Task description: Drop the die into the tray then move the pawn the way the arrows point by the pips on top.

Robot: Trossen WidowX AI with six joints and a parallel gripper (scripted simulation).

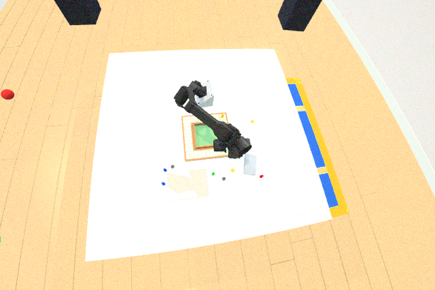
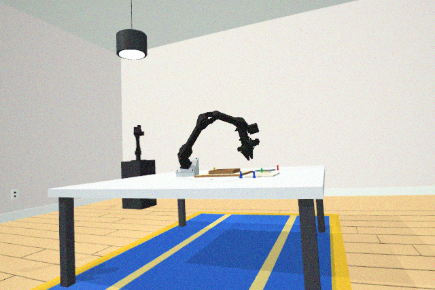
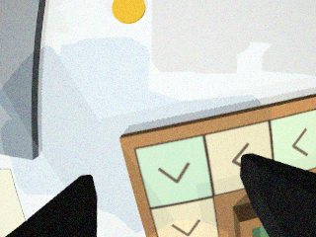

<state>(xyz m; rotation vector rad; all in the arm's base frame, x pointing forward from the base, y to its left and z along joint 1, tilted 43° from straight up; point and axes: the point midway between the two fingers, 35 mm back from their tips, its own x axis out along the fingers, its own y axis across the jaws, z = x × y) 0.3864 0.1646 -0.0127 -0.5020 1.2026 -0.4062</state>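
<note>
Now: gripper tip 160 mm past the white die, 70 mm to the right of it and 70 mm above it. The rest, counted from my gripper tip: red pawn (130 mm ahead, 170 mm to the left, 70 mm below); green pawn (100 mm ahead, 100 mm to the right, 70 mm below); green dice tray (130 mm behind, 120 mm to the right, 80 mm below).
</note>
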